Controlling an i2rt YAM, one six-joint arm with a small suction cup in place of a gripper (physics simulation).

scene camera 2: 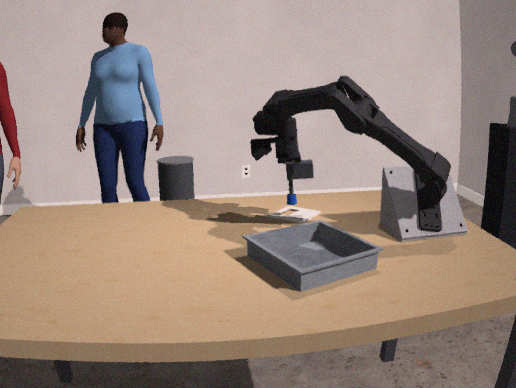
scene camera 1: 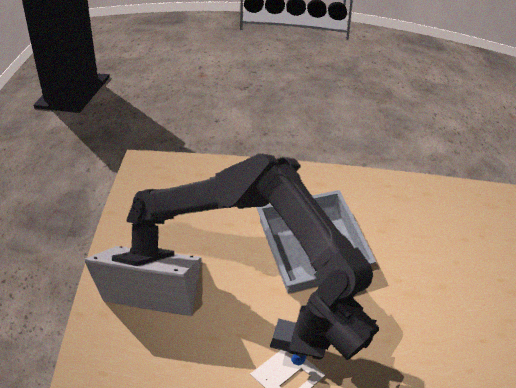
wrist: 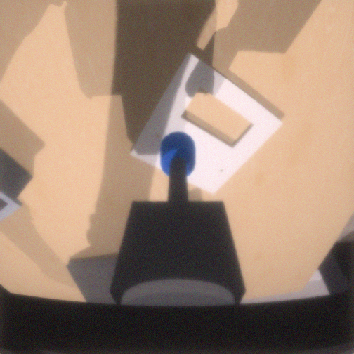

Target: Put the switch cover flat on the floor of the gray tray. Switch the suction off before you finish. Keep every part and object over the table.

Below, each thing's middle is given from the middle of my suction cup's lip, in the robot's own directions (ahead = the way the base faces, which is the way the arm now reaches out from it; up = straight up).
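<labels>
White switch cover (wrist: 211, 154): 30 mm to the right of my suction cup, 10 mm behind it, 50 mm below it. Gray tray (scene camera 2: 306, 256): 30 mm behind my suction cup, 30 mm below it and 340 mm to the left of it. Going by their middles, the white switch cover is the nearest to my suction cup of the things named here.
</labels>
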